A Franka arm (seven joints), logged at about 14 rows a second.
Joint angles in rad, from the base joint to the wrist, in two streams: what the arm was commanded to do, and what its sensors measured. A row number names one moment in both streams.
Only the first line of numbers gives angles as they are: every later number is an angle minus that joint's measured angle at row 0.
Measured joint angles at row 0:
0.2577, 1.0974, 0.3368, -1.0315, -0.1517, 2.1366, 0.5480
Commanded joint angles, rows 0 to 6:
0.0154, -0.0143, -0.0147, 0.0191, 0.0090, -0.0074, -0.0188
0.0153, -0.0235, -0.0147, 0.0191, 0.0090, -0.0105, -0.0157
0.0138, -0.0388, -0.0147, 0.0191, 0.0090, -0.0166, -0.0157
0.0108, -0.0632, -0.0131, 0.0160, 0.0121, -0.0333, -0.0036
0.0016, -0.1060, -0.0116, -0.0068, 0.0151, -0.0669, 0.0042
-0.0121, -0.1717, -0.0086, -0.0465, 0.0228, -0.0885, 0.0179
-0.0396, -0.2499, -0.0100, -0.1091, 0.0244, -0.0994, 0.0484
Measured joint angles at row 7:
-0.0046, -0.0844, -0.0005, 0.0181, 0.0010, -0.0552, 0.0090
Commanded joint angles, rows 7 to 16:
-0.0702, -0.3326, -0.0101, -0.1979, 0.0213, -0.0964, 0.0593
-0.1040, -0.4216, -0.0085, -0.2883, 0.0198, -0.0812, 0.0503
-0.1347, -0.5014, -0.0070, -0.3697, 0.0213, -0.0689, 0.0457
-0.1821, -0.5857, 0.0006, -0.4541, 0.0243, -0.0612, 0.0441
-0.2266, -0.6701, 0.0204, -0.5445, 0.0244, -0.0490, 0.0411
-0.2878, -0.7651, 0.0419, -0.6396, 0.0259, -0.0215, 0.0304
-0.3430, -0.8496, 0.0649, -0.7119, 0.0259, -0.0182, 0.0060
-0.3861, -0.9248, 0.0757, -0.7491, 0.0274, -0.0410, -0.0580
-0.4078, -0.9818, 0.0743, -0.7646, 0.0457, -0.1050, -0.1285
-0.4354, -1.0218, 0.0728, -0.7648, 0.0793, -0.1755, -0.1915
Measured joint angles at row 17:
-0.3760, -0.8602, 0.0629, -0.6396, 0.0209, -0.1153, -0.0792
